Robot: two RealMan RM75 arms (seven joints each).
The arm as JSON. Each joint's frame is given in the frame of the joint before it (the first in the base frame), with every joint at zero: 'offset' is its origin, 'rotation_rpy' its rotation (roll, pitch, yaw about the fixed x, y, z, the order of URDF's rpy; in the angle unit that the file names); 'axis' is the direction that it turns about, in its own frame. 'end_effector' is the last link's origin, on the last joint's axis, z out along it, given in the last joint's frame.
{
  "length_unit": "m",
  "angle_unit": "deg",
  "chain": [
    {
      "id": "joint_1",
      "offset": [
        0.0,
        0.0,
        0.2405
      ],
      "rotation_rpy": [
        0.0,
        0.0,
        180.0
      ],
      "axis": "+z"
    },
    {
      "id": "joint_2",
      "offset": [
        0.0,
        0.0,
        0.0
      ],
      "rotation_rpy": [
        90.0,
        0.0,
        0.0
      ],
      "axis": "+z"
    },
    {
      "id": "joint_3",
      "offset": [
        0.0,
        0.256,
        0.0
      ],
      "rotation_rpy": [
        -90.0,
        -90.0,
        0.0
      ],
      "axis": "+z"
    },
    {
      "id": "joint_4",
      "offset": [
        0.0,
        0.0,
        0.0
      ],
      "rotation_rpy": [
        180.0,
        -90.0,
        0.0
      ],
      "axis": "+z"
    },
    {
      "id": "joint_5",
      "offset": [
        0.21,
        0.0,
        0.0
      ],
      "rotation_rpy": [
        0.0,
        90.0,
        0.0
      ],
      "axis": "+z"
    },
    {
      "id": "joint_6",
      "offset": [
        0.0,
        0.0,
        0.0
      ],
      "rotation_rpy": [
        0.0,
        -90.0,
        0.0
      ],
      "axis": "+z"
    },
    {
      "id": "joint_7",
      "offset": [
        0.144,
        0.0,
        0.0
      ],
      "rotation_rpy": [
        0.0,
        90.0,
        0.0
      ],
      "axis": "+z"
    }
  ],
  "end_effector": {
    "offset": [
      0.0,
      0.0,
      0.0
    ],
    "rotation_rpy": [
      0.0,
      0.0,
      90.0
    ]
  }
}
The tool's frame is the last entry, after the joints.
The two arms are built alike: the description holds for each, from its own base.
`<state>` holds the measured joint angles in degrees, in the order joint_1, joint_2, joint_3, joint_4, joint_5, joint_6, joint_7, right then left.
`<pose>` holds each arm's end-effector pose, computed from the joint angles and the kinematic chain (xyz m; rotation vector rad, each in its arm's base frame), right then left.
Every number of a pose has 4 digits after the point. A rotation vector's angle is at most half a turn.
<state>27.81 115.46 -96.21 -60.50 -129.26 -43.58 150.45 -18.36 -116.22 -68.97 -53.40 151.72 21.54 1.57</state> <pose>0.2240 0.3815 -0.0523 -2.3482 1.0232 0.0236 -0.2326 0.3855 -0.0235 -1.8068 -0.6182 -0.6222</pose>
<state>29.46 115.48 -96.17 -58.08 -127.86 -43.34 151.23 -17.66 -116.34 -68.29 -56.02 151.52 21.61 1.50</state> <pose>0.2231 0.3848 -0.0562 -2.3448 1.0655 0.0315 -0.2204 0.3834 -0.0233 -1.8106 -0.6076 -0.6663</pose>
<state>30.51 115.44 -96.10 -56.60 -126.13 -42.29 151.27 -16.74 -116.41 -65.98 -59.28 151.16 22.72 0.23</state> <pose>0.2206 0.3890 -0.0574 -2.3356 1.0860 0.0603 -0.2016 0.3769 -0.0272 -1.8275 -0.6003 -0.7474</pose>
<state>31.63 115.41 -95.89 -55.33 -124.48 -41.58 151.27 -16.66 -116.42 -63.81 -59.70 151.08 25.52 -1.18</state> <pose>0.2168 0.3934 -0.0581 -2.3295 1.1042 0.0884 -0.1913 0.3717 -0.0316 -1.8379 -0.5862 -0.8110</pose>
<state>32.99 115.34 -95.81 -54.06 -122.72 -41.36 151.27 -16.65 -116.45 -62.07 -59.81 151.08 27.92 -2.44</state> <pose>0.2116 0.3973 -0.0596 -2.3323 1.1222 0.1112 -0.1837 0.3671 -0.0352 -1.8459 -0.5769 -0.8628</pose>
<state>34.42 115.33 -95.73 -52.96 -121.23 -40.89 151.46 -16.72 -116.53 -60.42 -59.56 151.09 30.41 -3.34</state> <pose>0.2049 0.4021 -0.0607 -2.3321 1.1344 0.1375 -0.1776 0.3625 -0.0390 -1.8536 -0.5637 -0.9074</pose>
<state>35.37 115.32 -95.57 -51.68 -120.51 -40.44 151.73 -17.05 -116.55 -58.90 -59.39 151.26 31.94 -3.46</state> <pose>0.2038 0.4052 -0.0615 -2.3239 1.1505 0.1461 -0.1714 0.3589 -0.0436 -1.8724 -0.5403 -0.9310</pose>
